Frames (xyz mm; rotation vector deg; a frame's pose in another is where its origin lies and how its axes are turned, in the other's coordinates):
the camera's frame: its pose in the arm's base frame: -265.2 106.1 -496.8 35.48 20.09 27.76
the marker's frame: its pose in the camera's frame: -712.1 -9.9 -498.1 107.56 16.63 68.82
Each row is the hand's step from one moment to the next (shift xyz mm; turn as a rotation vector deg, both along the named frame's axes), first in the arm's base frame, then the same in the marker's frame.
Working: the arm's base frame: its pose in the marker's frame: 1151.1 511.4 400.8 -153.10 -37.28 -78.67

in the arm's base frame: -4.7 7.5 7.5 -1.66 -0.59 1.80
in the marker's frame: 6.3 -6.5 -7.2 0.29 0.42 -2.47
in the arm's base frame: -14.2 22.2 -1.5 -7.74 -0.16 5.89
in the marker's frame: 0.4 -25.3 -7.4 0.46 -1.01 -9.66
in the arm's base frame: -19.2 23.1 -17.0 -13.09 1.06 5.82
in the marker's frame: -13.6 -31.7 -2.0 -1.85 -3.94 -13.69
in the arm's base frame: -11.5 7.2 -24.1 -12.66 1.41 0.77
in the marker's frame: -21.4 -16.4 6.3 -5.33 -5.36 -10.28
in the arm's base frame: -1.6 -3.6 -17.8 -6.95 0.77 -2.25
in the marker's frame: -15.8 -1.7 8.9 -4.96 -3.60 -4.04
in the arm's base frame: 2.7 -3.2 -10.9 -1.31 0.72 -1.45
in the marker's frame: -8.2 1.1 8.2 -1.49 -1.45 -0.07
